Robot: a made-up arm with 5 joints.
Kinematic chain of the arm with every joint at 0, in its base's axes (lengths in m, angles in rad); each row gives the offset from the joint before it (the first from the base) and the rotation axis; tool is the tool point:
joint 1: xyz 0 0 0.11 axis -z
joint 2: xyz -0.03 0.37 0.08 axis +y
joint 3: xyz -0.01 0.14 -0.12 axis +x
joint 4: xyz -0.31 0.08 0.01 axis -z
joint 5: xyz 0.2 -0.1 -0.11 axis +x
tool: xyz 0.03 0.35 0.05
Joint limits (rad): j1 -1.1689..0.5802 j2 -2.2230..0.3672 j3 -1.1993..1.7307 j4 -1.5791..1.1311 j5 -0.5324..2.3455
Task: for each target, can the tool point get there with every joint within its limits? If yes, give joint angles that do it. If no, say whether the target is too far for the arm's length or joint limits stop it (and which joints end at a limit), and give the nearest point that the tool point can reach.
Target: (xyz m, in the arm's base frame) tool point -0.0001 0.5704 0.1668
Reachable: yes | joints 0.1534 -1.6974 1.0596 0.4462 0.2687
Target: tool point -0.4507 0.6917 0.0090
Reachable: yes | joints -0.7338 -1.2684 -0.6843 -0.1862 0.5556
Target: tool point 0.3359 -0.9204 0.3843
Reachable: no: joint limits stop it (at a limit: joint 1, joint 2, joint 5) | nearest point -0.3301 -0.3964 0.2580 | short by 0.857 m
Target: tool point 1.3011 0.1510 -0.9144
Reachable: no: too far | nearest point 0.7470 0.2826 -0.3432 | short by 0.807 m
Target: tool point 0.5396 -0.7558 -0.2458
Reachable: no: joint limits stop it (at a limit: joint 1, joint 2, joint 5) | nearest point 0.5280 -0.0933 -0.1065 | short by 0.677 m
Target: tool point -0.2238 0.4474 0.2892
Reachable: yes | joints 0.2932 -0.4339 1.4449 -0.8328 0.8109
